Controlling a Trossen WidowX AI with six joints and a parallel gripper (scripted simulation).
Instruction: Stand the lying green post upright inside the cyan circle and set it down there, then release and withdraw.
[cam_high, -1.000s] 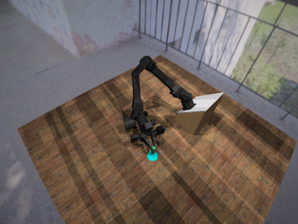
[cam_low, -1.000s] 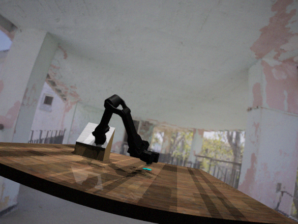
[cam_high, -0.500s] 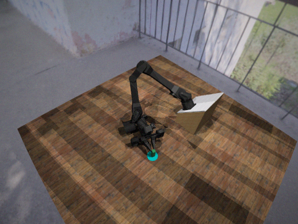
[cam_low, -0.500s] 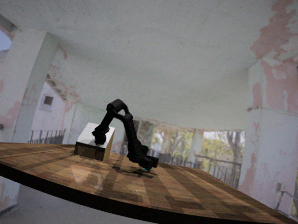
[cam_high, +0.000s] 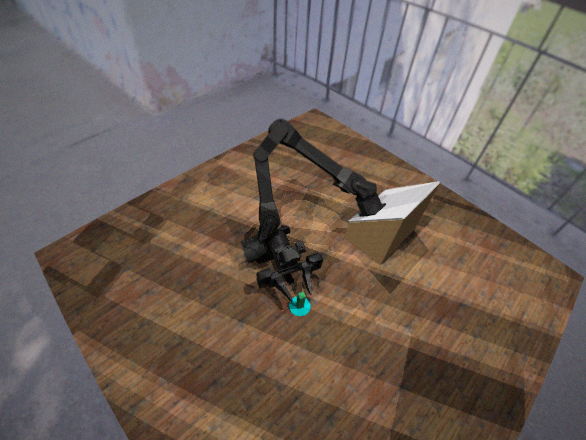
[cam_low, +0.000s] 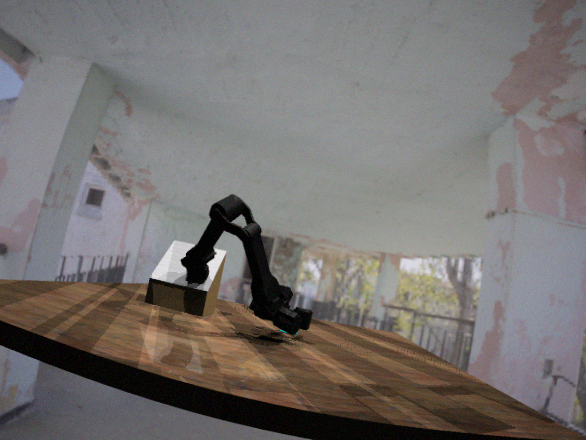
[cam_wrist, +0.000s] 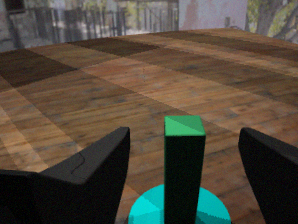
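The green post lies 20 mm below my gripper tip. Also, from my gripper tip: cyan circle (60 mm below).
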